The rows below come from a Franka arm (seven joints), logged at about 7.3 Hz.
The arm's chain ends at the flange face. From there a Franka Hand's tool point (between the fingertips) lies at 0.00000 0.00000 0.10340 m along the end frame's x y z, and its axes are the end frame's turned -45 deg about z.
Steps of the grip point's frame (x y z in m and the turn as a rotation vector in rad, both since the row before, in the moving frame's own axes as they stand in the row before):
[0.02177 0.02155 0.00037 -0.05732 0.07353 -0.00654]
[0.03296 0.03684 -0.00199 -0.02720 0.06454 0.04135]
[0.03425 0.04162 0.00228 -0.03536 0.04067 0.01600]
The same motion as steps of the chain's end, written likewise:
[0.02108 0.00106 0.00082 0.01146 0.09252 -0.00654]
[0.04260 0.00533 -0.00174 0.02640 0.06487 0.04135]
[0.04809 0.00555 0.00243 0.00375 0.05376 0.01600]

